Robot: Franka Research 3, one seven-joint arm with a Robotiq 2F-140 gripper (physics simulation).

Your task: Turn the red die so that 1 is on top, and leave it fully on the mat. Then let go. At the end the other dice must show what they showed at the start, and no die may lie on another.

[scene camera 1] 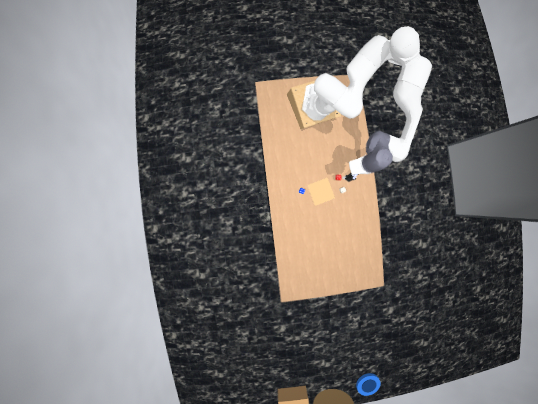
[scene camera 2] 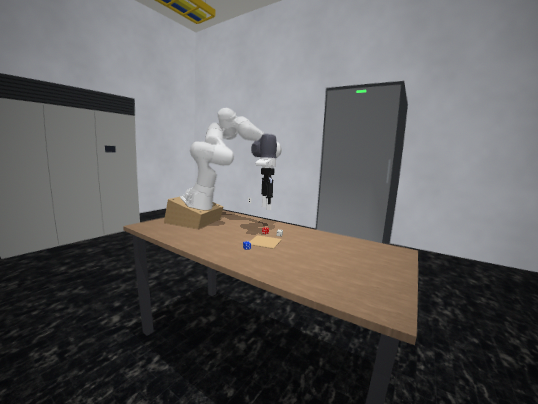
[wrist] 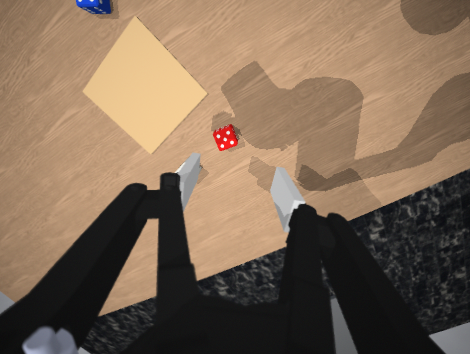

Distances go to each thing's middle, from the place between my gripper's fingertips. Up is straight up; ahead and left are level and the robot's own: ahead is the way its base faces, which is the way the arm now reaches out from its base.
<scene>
Right now my hand is 10 cm short of the tan mat (wrist: pixel 140 85), 13 cm to the left of it and 14 cm above it.
</scene>
